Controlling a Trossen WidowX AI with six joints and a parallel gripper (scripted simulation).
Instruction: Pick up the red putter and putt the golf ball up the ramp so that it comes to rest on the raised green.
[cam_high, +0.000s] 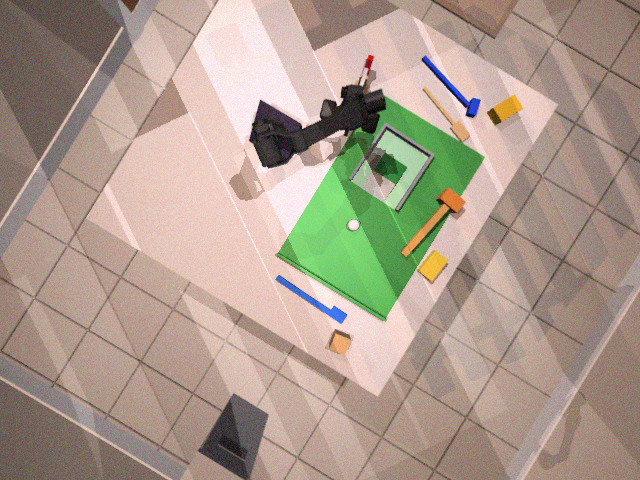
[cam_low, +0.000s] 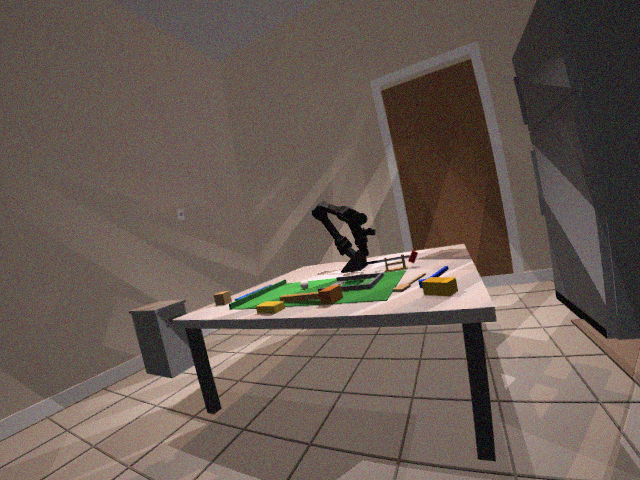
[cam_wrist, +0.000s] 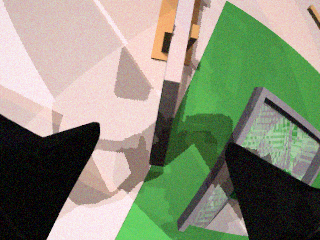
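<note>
Right now the red putter is 11 cm to the left of my gripper tip, 5 cm below it and 2 cm behind it. From my gripper tip the other things lie so: wooden rack 13 cm to the left, 7 cm below, 2 cm behind; white golf ball 30 cm to the right, 19 cm ahead, 8 cm below; green mat 25 cm ahead, 19 cm to the right, 10 cm below.
</note>
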